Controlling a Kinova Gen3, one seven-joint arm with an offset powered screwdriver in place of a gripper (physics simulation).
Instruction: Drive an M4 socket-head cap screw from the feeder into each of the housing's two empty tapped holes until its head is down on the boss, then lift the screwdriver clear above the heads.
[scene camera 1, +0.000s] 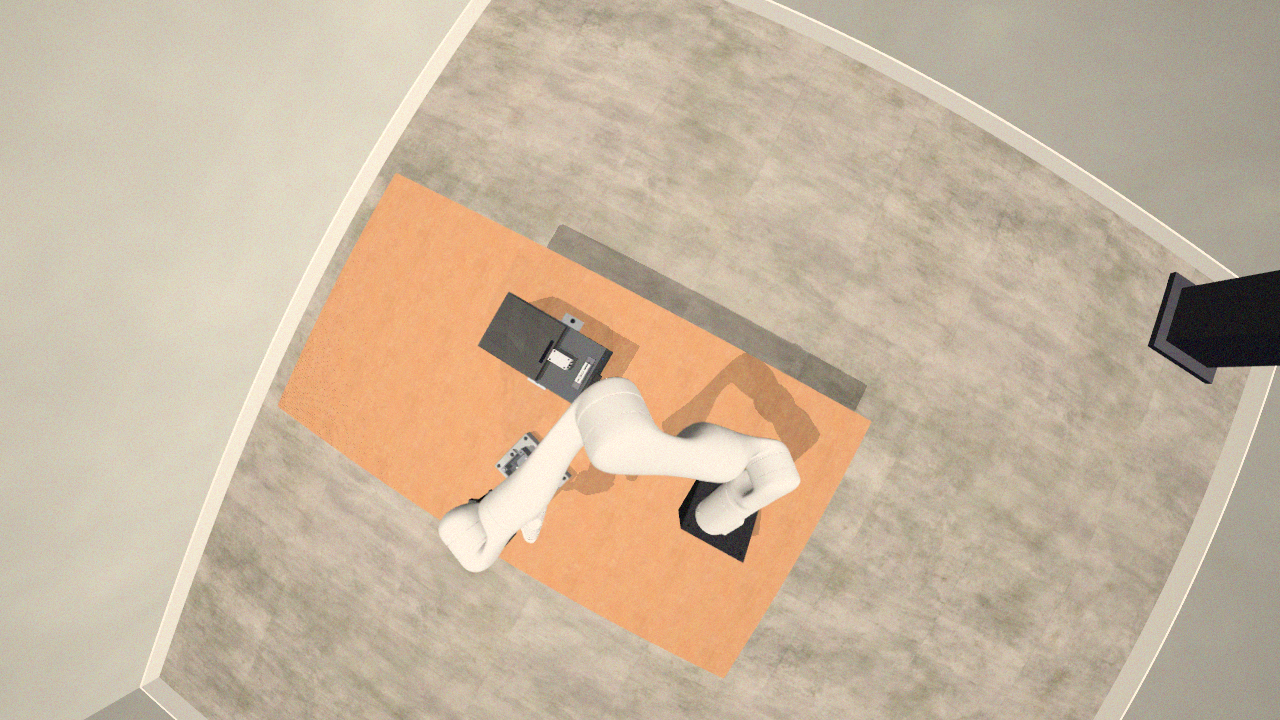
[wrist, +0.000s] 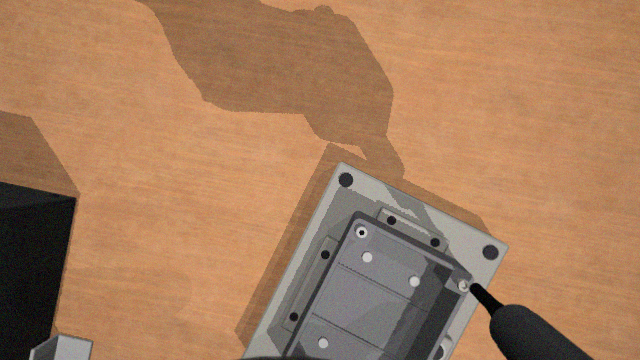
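In the wrist view the grey housing (wrist: 372, 300) lies in a fixture on a light plate (wrist: 465, 241), partly cut off below. Its upper-left corner boss (wrist: 361, 232) is a pale ring with a dark centre. At its right corner a small pale round part (wrist: 463, 285) shows; whether it is a screw head or the bare boss I cannot tell. My black screwdriver's tip (wrist: 472, 286) is right beside that part, with no visible gap. In the scene view the arm partly covers the housing (scene camera 1: 517, 458). The dark feeder (scene camera 1: 521, 331) stands beyond it.
The orange table (scene camera 1: 375, 295) carries the black arm base (scene camera 1: 742, 543). In the wrist view a black block (wrist: 30, 260) stands at the left edge, with a pale grey bracket (wrist: 74, 348) at its foot. Arm shadows lie across the table above the fixture.
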